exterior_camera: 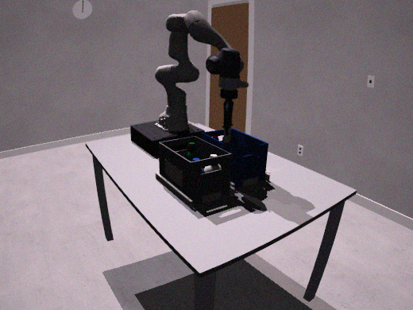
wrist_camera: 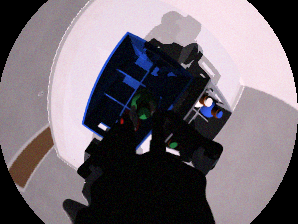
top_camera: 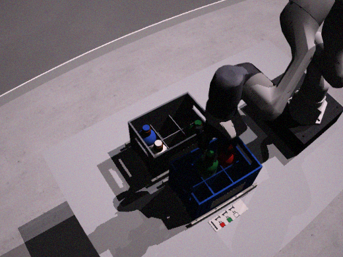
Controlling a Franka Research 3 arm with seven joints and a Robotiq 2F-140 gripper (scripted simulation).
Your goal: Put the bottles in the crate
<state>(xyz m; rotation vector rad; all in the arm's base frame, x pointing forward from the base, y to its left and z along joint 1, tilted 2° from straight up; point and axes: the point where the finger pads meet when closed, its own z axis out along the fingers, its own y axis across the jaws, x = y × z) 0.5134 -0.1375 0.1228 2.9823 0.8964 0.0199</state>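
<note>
Now: hand 11 cm above the blue crate, 4 cm to the right of it and 1 cm short of it. From my hand the other things lie so: black crate: 19 cm to the right, 11 cm below, 1 cm behind; then white-labelled bottle: 17 cm to the right, 11 cm below, 8 cm ahead; then red-label bottle: 11 cm below, 9 cm behind, 2 cm to the left.
</note>
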